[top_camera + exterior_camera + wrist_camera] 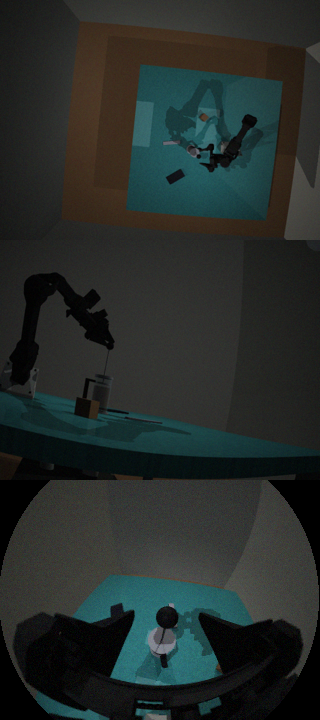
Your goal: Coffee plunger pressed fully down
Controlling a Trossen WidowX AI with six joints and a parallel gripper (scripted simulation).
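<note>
My gripper tip is now 14 cm above the coffee press, 1 cm to the left of it and 1 cm past it. From my gripper tip the other things lie so: orange cube 30 cm to the right, 25 cm below, 4 cm behind.
</note>
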